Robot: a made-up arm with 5 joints.
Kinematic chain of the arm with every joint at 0, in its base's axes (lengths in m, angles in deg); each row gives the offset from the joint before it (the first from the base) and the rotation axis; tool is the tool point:
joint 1: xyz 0 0 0.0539 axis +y
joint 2: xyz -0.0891 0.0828 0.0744 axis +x
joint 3: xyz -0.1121 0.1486 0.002 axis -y
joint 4: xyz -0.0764 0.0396 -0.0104 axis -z
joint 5: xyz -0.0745 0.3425 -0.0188 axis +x
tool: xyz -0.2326 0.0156 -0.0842
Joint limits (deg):
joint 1: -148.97..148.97
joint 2: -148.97..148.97
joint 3: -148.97..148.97
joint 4: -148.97..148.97
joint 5: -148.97..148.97
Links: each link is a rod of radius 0.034 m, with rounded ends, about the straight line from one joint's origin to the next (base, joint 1, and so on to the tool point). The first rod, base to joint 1, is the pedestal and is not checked.
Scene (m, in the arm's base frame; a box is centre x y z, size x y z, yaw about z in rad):
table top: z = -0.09
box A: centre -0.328 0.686 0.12 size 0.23 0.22 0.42 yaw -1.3
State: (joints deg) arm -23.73 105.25 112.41 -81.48 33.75
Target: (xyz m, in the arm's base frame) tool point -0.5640 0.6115 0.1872
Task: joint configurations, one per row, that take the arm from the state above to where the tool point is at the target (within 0.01 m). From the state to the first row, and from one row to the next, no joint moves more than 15 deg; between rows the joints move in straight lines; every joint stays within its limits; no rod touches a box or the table.
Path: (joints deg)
1: -23.16 117.25 103.90 -72.30 36.46
2: -22.59 129.25 95.39 -63.11 39.17
3: -22.07 130.14 85.00 -67.26 41.42
4: -21.55 131.03 74.61 -71.41 43.68
5: -21.03 131.92 64.22 -75.57 45.94
6: -24.99 119.01 63.92 -63.63 48.19
7: -28.95 106.11 63.63 -51.70 50.44
8: -32.90 93.21 63.33 -39.77 52.69

